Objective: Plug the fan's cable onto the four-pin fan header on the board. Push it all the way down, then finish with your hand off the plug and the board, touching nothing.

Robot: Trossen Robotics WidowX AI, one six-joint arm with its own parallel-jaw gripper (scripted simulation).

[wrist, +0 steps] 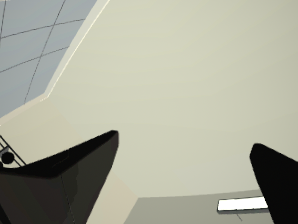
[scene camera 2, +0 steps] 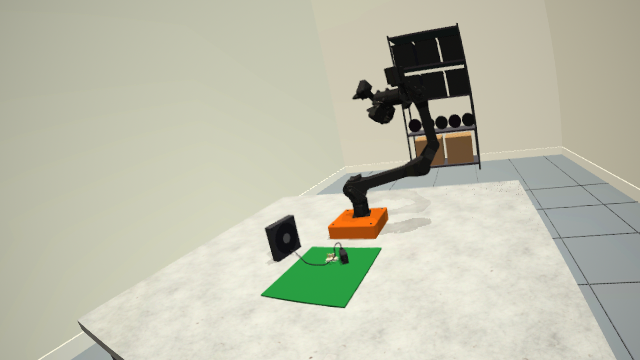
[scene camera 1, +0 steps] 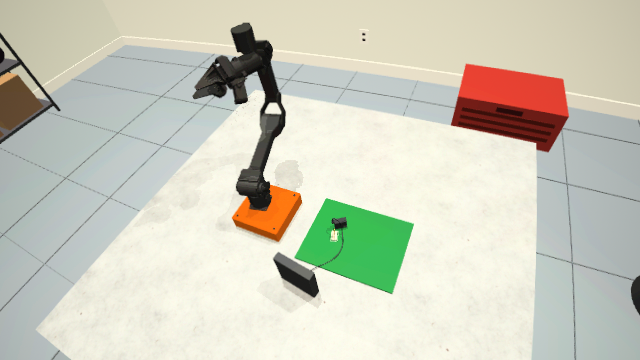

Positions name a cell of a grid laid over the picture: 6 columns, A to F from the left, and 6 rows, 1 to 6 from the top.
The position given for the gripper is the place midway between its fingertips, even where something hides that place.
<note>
The gripper (scene camera 1: B2) is open, holding nothing. Further things: a black fan (scene camera 2: C4) and a green board (scene camera 1: D5).
The gripper also shows in the wrist view (wrist: D4) and in scene camera 2 (scene camera 2: D2). The black fan also shows in scene camera 1 (scene camera 1: C5). The green board shows as well in scene camera 2 (scene camera 2: D5).
</note>
